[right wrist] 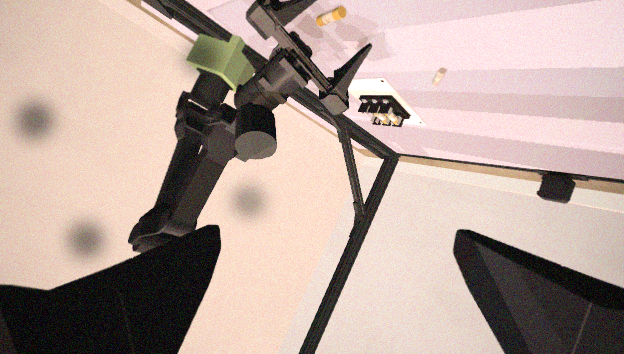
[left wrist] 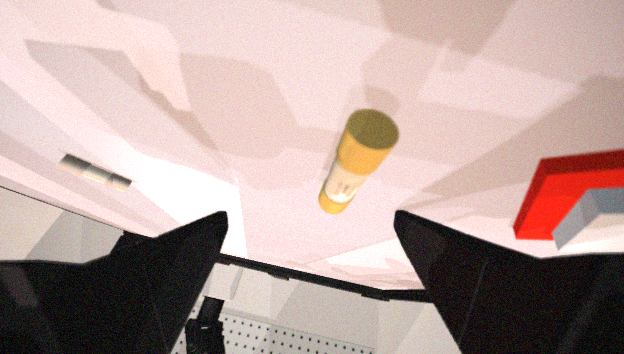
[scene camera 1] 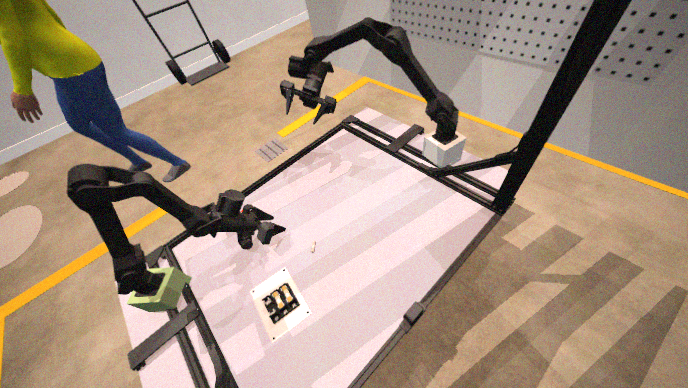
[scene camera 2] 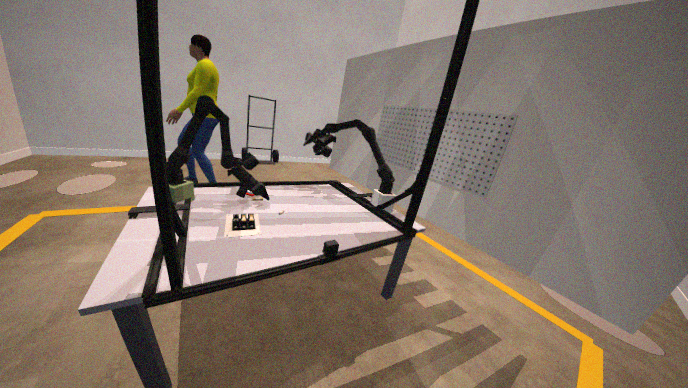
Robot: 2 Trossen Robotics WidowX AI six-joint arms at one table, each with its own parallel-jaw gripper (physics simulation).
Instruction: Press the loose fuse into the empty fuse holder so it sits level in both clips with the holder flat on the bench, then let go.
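Places are measured from the left arm's base along level axes (x up, y left, z back), in millimetres.
Pixels of known places: left gripper, between the fingertips: [right wrist: 351, 16] [left wrist: 312, 218] [scene camera 1: 279, 223] [scene camera 2: 266, 198]; right gripper, between the fingertips: [right wrist: 337, 238] [scene camera 1: 300, 119] [scene camera 2: 309, 149]; left arm's base, origin of its link: [right wrist: 215, 78] [scene camera 1: 150, 284] [scene camera 2: 174, 182]; right arm's base, origin of its link: [left wrist: 215, 296] [scene camera 1: 444, 136] [scene camera 2: 385, 192].
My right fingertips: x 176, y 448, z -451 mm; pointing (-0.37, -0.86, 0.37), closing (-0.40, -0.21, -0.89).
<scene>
Ahead of a thing's pixels: the offset from my right fingertips to its top centre. "spot": to the spot under its first point.
A loose fuse with yellow caps @(dx -250, dy -251, dz +164 mm) [left wrist: 357, 155] [right wrist: 331, 16] lies on the bench. My left gripper [scene camera 1: 279, 223] [left wrist: 312, 218] is open and empty above the bench, with that fuse beyond its spread fingers in the left wrist view. The black fuse holder [scene camera 1: 280, 303] [scene camera 2: 243, 221] [right wrist: 384, 110] is on a white plate @(spot: dx -262, dy -544, dz +33 mm) [scene camera 1: 296, 320] on the bench. Two yellow-capped fuses sit in it, and its slot at the left in scene camera 1 looks empty. My right gripper [scene camera 1: 302, 118] [right wrist: 337, 238] is open and empty, high beyond the bench's far edge.
A smaller pale fuse @(dx -254, dy -327, dz +0 mm) [scene camera 1: 313, 247] [scene camera 2: 281, 213] [left wrist: 95, 172] [right wrist: 439, 76] lies apart on the bench. A red angular object with a grey and white part @(spot: dx -258, dy -198, dz +213 mm) [left wrist: 545, 210] lies near my left gripper. Black frame rails edge the bench. A person in a yellow top [scene camera 2: 202, 80] stands behind it.
</scene>
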